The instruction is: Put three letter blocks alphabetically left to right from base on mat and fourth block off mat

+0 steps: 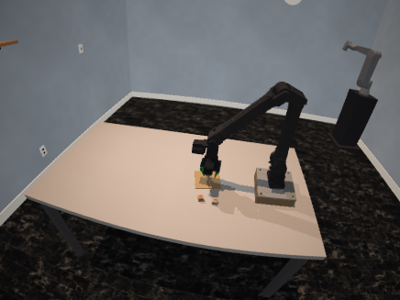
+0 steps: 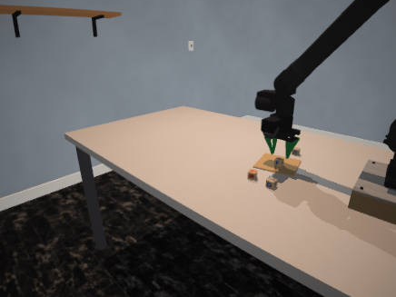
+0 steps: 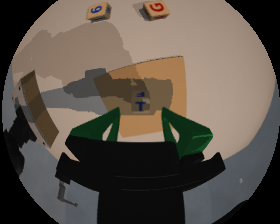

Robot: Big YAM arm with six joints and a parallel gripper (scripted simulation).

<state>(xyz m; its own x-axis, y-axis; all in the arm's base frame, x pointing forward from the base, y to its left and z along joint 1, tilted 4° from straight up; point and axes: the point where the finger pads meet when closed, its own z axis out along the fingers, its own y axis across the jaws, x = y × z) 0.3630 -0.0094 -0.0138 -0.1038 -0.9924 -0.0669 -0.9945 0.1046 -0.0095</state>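
The mat lies 10 mm ahead of my hand, 10 mm to the right of it and 40 mm below it.
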